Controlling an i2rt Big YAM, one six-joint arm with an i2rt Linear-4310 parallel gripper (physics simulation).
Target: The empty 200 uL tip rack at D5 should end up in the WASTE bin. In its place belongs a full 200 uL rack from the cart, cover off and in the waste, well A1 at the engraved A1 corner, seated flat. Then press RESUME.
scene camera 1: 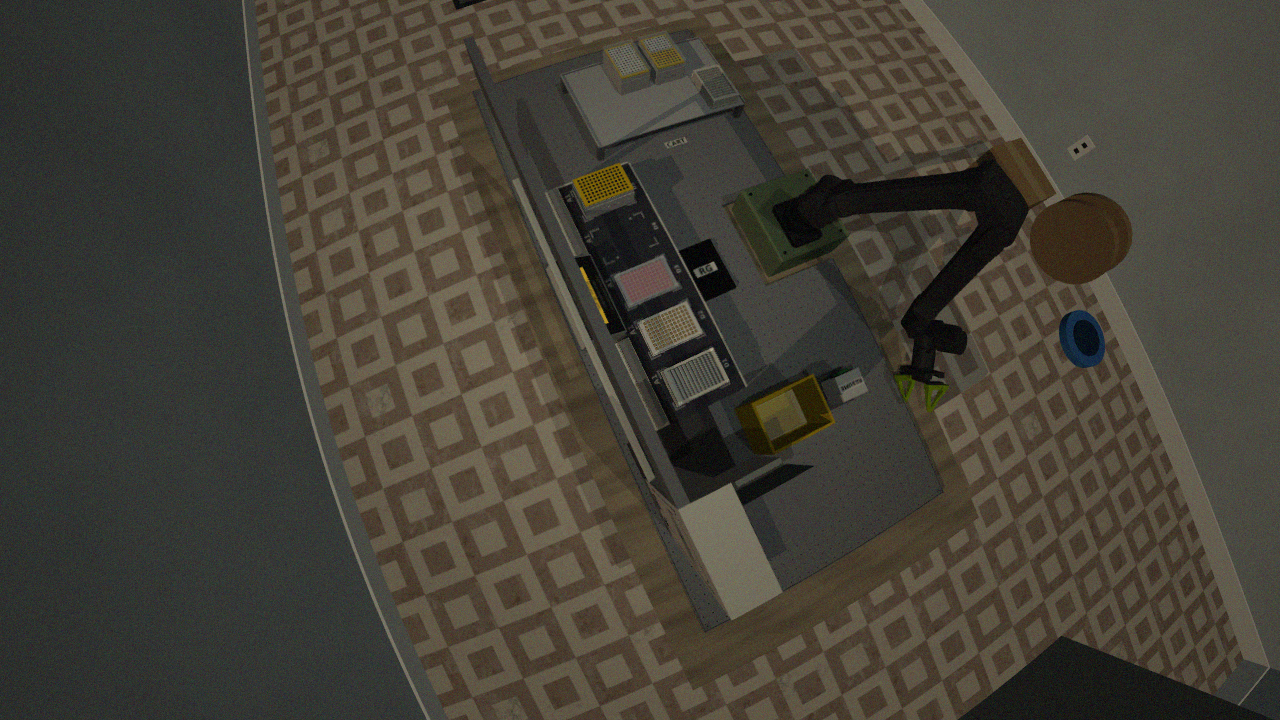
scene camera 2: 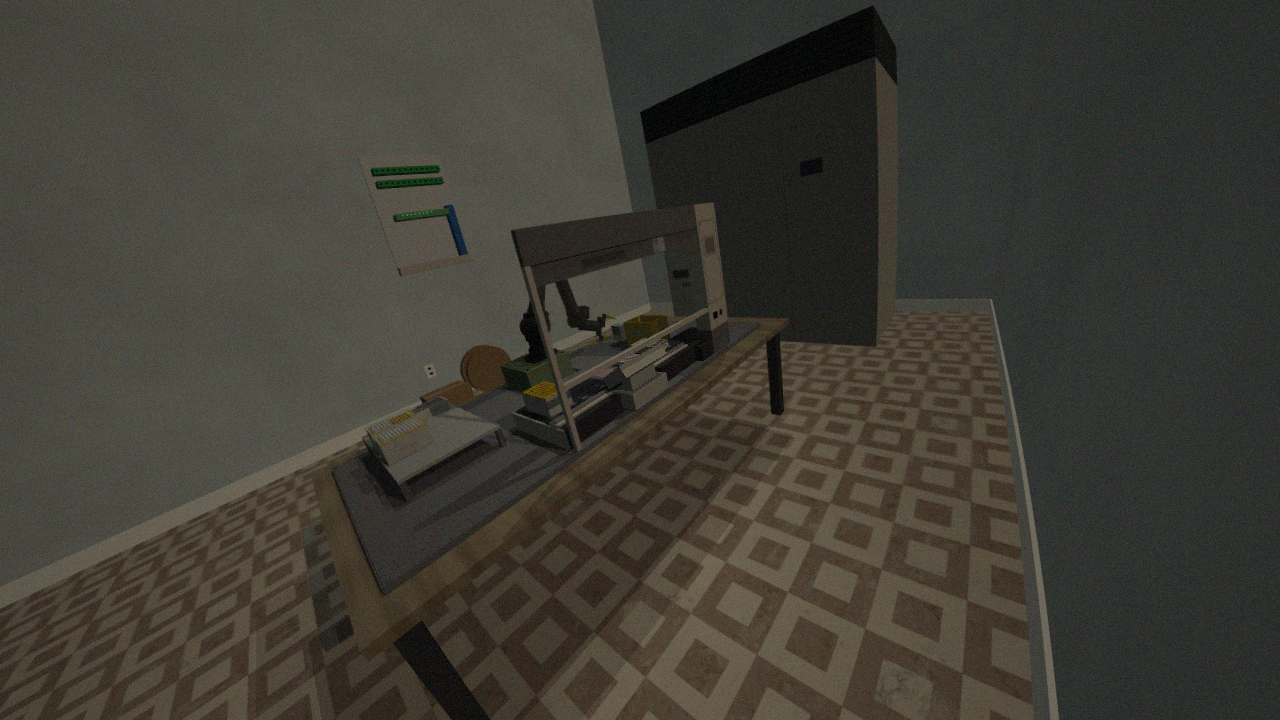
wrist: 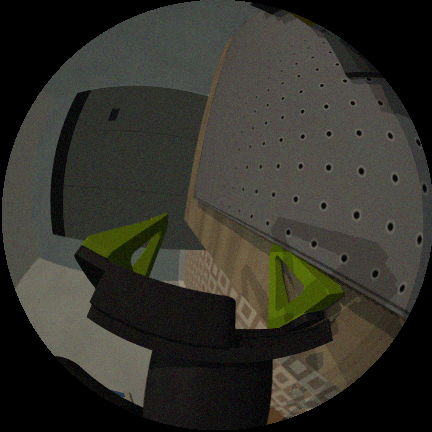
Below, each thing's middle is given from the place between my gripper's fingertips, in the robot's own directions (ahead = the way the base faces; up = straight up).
Scene:
Now: the tan rack [scene camera 1: 665, 330] 52 cm ahead of my hand, 43 cm to the right of it and 3 cm above it. The rest, counted from my hand: cart tray [scene camera 1: 610, 117] 26 cm ahead, 109 cm to the right, 3 cm above.

